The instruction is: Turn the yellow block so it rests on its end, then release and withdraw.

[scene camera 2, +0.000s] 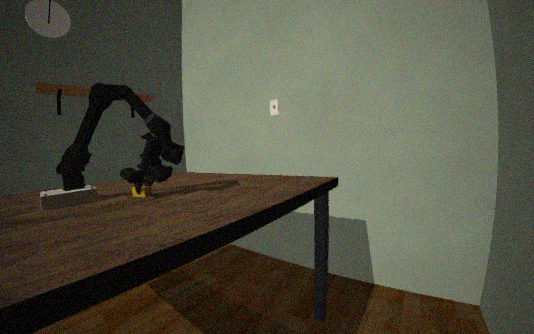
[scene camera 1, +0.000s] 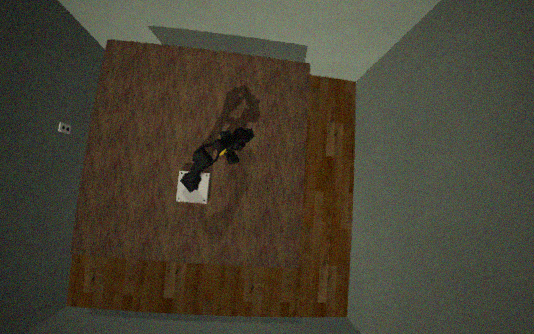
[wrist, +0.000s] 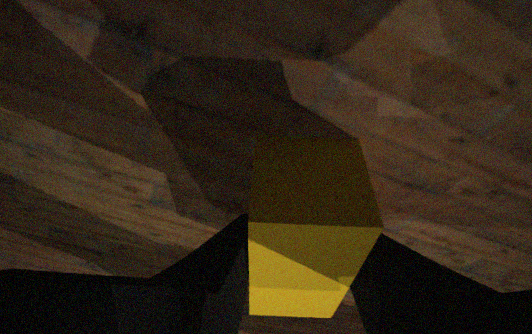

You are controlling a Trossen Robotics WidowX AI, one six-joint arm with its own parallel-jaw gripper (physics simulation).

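Note:
The yellow block (scene camera 1: 223, 152) (scene camera 2: 147, 190) (wrist: 300, 260) is at tabletop height, in front of the arm's base. In the wrist view its near part is brightly lit and its far face is dark. My gripper (scene camera 1: 225, 151) (scene camera 2: 140, 191) (wrist: 297, 228) points down and is shut on the block, with one dark finger against each side. In scene camera 2 a finger covers part of the block. In scene camera 1 the arm hides much of it. Whether its underside touches the table cannot be told for certain.
The arm stands on a white base (scene camera 1: 201, 196) (scene camera 2: 67, 199) on the brown wooden table (scene camera 1: 145, 110) (scene camera 2: 215, 210). The table's dark front edge (scene camera 2: 200, 245) shows in scene camera 2. A clock (scene camera 2: 47, 19) and a wall rack (scene camera 2: 45, 89) are on the wall behind the arm.

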